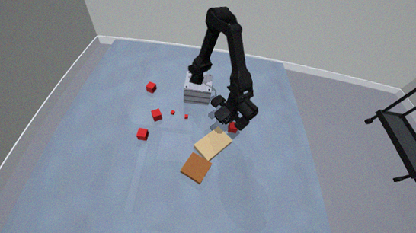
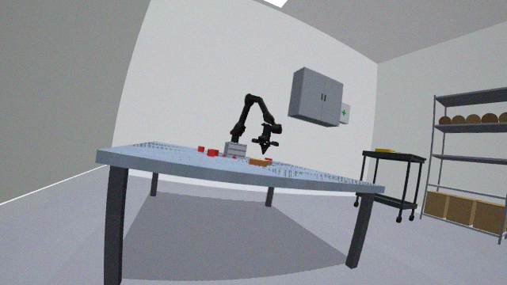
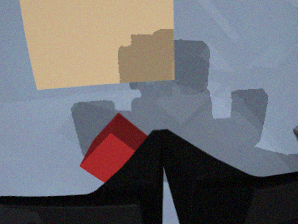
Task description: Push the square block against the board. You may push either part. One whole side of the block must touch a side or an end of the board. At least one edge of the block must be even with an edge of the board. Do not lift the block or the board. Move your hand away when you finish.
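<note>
Now: gripper tip 110 mm short of the tan board, 30 mm to the left of it and 50 mm above it. Also, from my gripper tip: orange-brown square block: 240 mm ahead, 70 mm to the right, 50 mm below.
</note>
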